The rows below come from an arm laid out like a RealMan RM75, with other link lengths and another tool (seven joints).
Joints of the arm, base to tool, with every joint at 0 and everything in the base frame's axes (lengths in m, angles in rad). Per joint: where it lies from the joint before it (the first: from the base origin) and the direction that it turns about. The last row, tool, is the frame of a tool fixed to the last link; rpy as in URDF.
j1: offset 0.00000 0.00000 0.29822 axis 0 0 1
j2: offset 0.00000 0.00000 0.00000 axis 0 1 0
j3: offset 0.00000 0.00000 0.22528 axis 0 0 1
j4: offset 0.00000 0.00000 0.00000 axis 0 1 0
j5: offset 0.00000 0.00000 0.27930 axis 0 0 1
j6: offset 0.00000 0.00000 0.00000 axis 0 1 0
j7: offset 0.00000 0.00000 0.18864 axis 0 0 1
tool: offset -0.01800 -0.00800 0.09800 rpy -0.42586 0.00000 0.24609
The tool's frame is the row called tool.
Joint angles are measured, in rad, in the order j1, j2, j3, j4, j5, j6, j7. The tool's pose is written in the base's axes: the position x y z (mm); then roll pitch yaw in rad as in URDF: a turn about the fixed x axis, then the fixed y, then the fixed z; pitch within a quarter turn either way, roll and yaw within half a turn. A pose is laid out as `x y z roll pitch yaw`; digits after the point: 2 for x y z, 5 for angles.
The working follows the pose.
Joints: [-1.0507 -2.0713 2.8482 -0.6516 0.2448 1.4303 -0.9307]
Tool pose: -340.16 451.05 -46.10 2.89883 0.19817 -0.16998
Where each joint sits with the arm in this pose, in the base's axes (m; each line is computed from the numbers above, not from the rounded line before):
j1: 0.0000 0.0000 0.2982
j2: 0.0000 0.0000 0.2982
j3: -0.0982 0.1715 0.1901
j4: -0.0982 0.1715 0.1901
j5: -0.2762 0.3838 0.2258
j6: -0.2762 0.3838 0.2258
j7: -0.3064 0.4238 0.0439
the tool: -0.3402 0.4511 -0.0461

